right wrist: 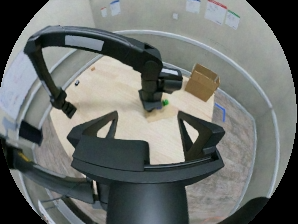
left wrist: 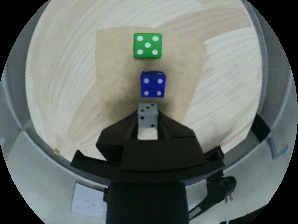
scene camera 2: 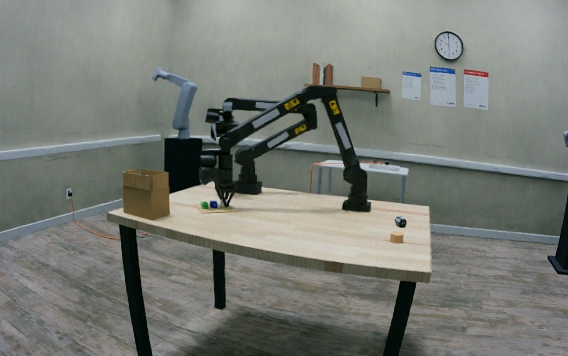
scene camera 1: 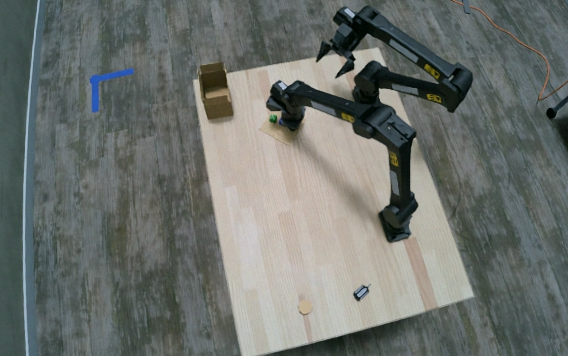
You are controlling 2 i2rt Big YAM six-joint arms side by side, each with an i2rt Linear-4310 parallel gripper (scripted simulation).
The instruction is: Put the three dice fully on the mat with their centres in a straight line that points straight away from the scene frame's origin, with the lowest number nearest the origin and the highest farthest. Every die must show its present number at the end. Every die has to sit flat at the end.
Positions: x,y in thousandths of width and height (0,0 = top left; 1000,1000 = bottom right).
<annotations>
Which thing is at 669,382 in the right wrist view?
A cardboard box.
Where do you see a tan mat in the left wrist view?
At 398,333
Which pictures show the cardboard box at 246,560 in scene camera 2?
The right wrist view, scene camera 2 and scene camera 1 only.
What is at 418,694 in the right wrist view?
My right gripper.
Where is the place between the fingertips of my left gripper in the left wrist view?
495,507
</annotations>
